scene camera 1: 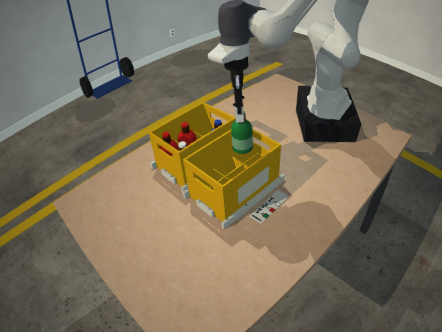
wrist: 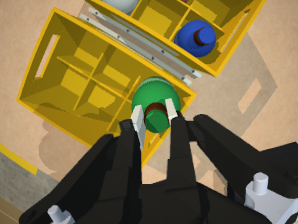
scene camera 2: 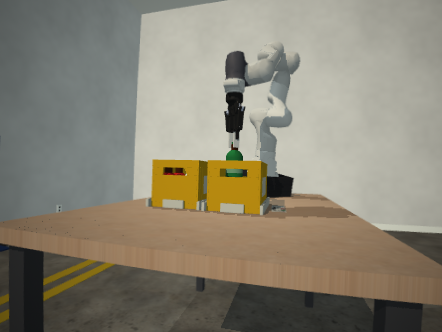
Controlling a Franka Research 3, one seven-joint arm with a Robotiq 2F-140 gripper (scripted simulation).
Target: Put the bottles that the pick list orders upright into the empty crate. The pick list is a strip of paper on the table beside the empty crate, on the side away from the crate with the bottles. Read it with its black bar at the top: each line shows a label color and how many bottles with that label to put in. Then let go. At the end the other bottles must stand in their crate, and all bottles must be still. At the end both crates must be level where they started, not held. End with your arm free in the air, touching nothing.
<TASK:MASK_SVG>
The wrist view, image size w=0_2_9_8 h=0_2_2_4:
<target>my gripper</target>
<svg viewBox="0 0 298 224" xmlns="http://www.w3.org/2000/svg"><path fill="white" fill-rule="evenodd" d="M298 167L264 155L206 114L194 116L193 121L185 121L181 111L175 110L170 98L165 99L171 127L170 159L167 160L166 179L153 184L142 184L141 150L144 149L146 126L144 124L142 105L135 106L130 119L119 122L121 130L119 136L114 137L113 134L105 134L100 137L48 195L26 210L20 216L18 222L19 224L293 224L298 217ZM190 142L197 142L199 148L236 193L245 201L245 205L204 184L196 182Z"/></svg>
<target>green bottle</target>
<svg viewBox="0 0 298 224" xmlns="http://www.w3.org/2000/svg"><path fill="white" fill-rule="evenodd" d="M153 76L145 79L139 85L132 99L131 109L133 113L135 106L142 105L146 129L152 133L161 133L170 127L165 99L172 99L176 111L181 111L181 102L176 90L174 90L169 81L163 77Z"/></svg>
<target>blue bottle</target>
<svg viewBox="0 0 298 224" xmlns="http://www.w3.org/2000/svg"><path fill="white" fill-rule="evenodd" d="M193 20L186 23L177 32L178 34L174 37L174 44L194 57L200 58L208 55L213 50L216 43L216 34L212 26L207 22Z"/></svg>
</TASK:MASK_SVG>
